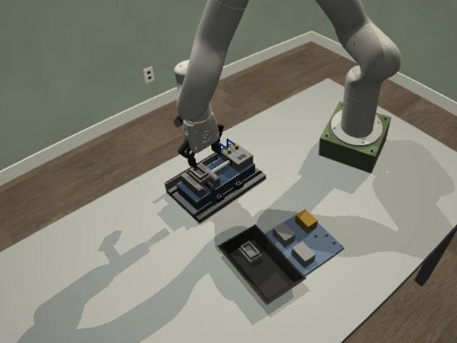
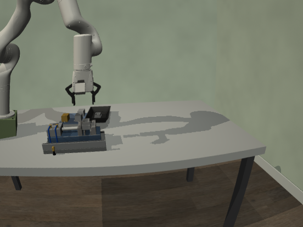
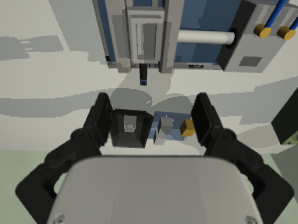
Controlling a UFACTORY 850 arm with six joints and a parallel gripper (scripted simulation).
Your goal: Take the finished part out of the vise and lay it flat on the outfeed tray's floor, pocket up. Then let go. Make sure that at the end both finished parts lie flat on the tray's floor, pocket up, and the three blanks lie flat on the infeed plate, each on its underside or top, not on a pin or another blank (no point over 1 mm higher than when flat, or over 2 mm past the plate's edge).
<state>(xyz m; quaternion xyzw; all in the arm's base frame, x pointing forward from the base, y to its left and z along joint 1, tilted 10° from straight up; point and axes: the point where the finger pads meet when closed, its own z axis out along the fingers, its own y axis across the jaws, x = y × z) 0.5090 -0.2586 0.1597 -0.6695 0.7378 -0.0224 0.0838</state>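
Right now my hand is 6 cm past the vise, 2 cm to the left of it and 15 cm above it. From my hand the other things lie so: brass block: 11 cm behind, 32 cm to the left, 17 cm below; blue plate: 5 cm behind, 35 cm to the left, 19 cm below.
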